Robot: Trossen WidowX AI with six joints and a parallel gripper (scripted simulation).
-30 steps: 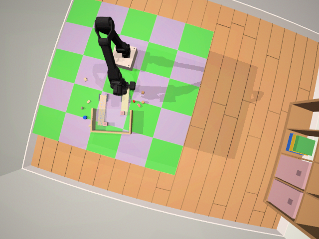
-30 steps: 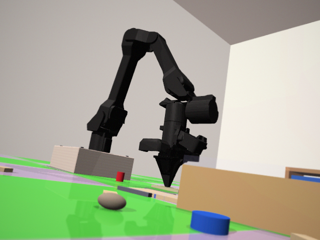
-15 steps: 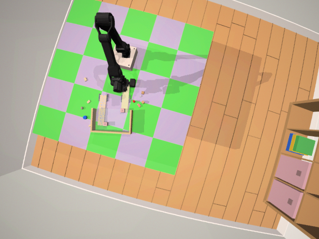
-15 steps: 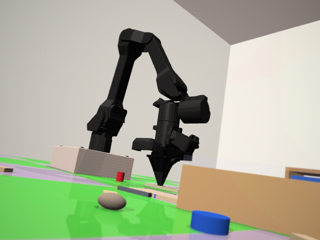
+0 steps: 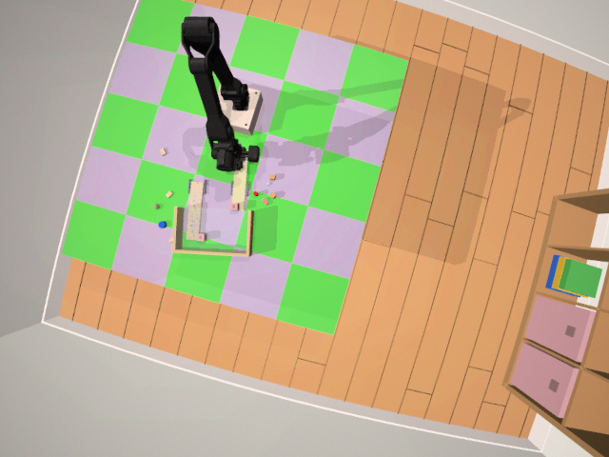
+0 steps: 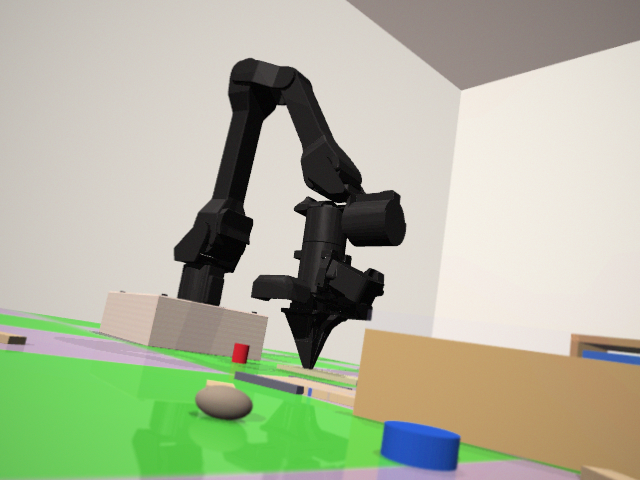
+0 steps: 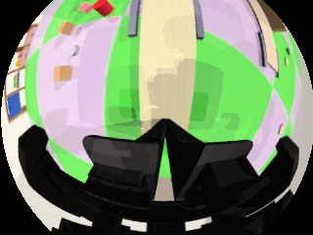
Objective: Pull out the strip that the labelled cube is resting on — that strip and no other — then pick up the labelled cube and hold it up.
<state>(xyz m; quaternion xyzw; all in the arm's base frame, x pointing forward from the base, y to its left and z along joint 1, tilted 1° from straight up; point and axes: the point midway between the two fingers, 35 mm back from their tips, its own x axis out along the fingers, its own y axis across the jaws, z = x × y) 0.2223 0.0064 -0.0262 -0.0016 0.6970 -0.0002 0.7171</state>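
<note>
Right now my gripper tip is 10 cm short of the beige strip. Round my gripper tip: grey stone (36 cm to the right, 23 cm ahead); then blue disc (33 cm to the right, 31 cm ahead); then pink block (17 cm ahead, 12 cm to the left).
</note>
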